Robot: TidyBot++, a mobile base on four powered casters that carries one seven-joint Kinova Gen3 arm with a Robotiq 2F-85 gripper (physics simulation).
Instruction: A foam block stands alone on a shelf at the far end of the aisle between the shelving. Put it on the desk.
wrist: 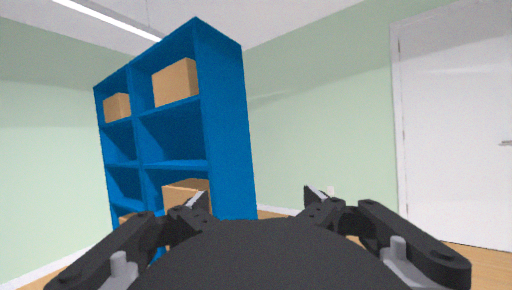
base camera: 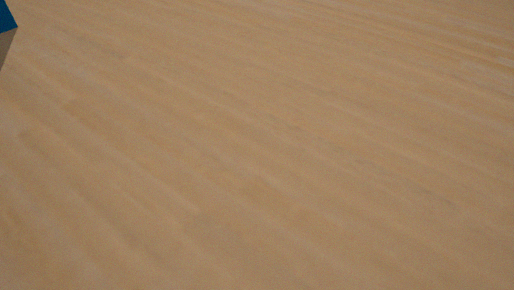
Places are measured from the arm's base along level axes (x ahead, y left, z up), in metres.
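Where they show: gripper, fingertip midpoint: (wrist: 256, 198).
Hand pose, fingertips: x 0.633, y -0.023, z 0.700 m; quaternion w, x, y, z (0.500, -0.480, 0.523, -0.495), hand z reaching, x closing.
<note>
Each offset is from my fingertips to the top centre of the thing. Level surfaces: height alone.
My gripper (wrist: 256, 198) is open, with its two fingers wide apart at the bottom of the wrist view and no thing held between them. A tall blue shelf unit (wrist: 227, 125) stands beyond the left finger, left of centre in the wrist view. The corner of a blue unit (base camera: 6, 19) shows at the top left of the base camera view. The foam block and the desk do not show in either view.
Cardboard boxes @[dx +1.298, dy +0.447, dz +0.621 m] (wrist: 172, 85) (wrist: 115, 107) stand in the upper compartments of the shelf unit, and another box @[dx +1.331, dy +0.492, dz -0.293 m] (wrist: 182, 192) stands lower down. A white door (wrist: 455, 125) is at the right in a green wall (wrist: 320, 125). Wooden floor @[dz -1.097 m] (base camera: 260, 150) fills most of the base camera view.
</note>
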